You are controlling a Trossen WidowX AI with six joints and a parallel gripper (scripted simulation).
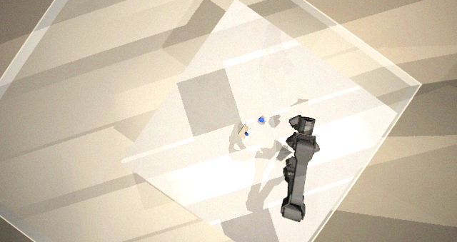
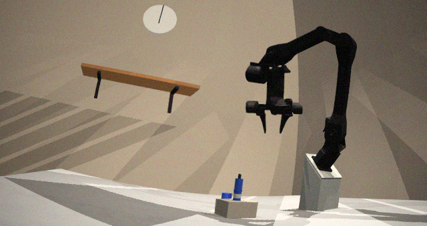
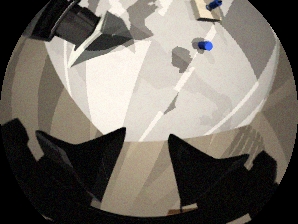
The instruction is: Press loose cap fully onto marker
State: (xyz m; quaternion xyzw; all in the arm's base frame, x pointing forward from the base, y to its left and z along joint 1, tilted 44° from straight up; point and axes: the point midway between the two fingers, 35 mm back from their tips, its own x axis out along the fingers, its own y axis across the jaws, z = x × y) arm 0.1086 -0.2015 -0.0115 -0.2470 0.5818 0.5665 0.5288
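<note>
My gripper tip is 230 mm above the blue cap, 170 mm short of it and 60 mm to the right of it. Round my gripper tip: tan holder block: 230 mm below, 210 mm ahead, 190 mm to the left.
</note>
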